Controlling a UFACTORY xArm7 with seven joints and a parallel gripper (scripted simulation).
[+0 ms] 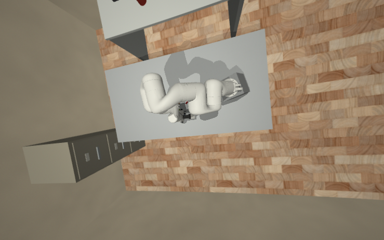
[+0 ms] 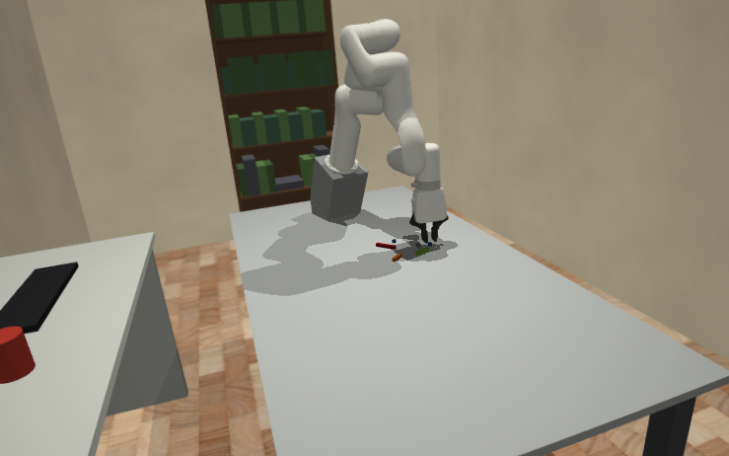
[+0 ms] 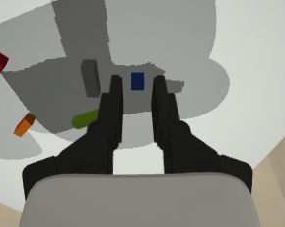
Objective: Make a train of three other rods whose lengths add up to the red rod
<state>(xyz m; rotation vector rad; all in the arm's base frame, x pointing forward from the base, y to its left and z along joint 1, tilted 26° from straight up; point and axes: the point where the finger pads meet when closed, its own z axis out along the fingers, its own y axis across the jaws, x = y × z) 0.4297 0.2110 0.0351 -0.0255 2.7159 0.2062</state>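
The grey rod lies 40 mm to the right of my hand and 30 mm below it. Round my hand: lime rod (50 mm ahead, 40 mm to the right, 30 mm below); orange rod (70 mm ahead, 120 mm to the right, 30 mm below); red rod (40 mm behind, 140 mm to the right, 30 mm below).
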